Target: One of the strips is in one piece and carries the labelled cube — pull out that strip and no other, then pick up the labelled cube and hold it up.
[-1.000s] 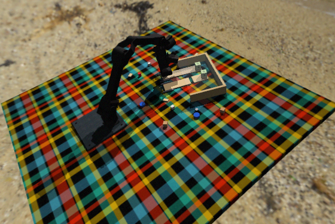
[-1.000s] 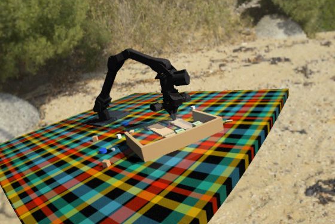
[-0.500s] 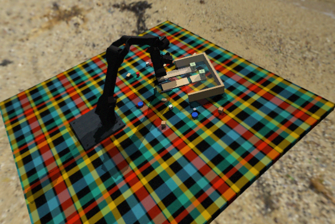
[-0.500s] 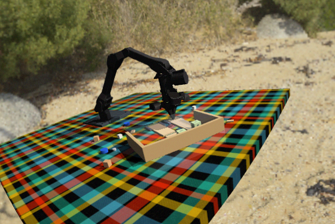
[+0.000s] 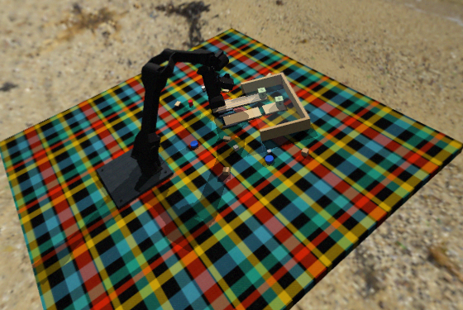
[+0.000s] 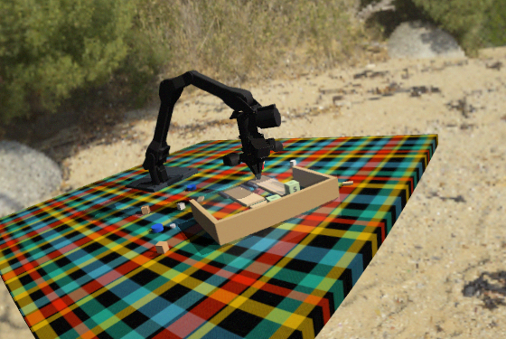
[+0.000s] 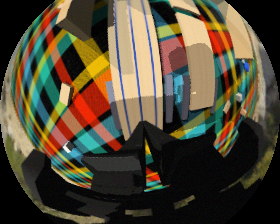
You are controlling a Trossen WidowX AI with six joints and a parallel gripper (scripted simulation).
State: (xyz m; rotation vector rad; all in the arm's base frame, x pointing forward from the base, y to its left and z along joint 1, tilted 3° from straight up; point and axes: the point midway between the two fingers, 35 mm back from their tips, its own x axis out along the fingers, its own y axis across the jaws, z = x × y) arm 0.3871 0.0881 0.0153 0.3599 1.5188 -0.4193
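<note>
My gripper tip is 80 mm short of the strip and 40 mm to the left of it. The rest, counted from my gripper tip: small red object: 70 mm behind, 110 mm to the left.
</note>
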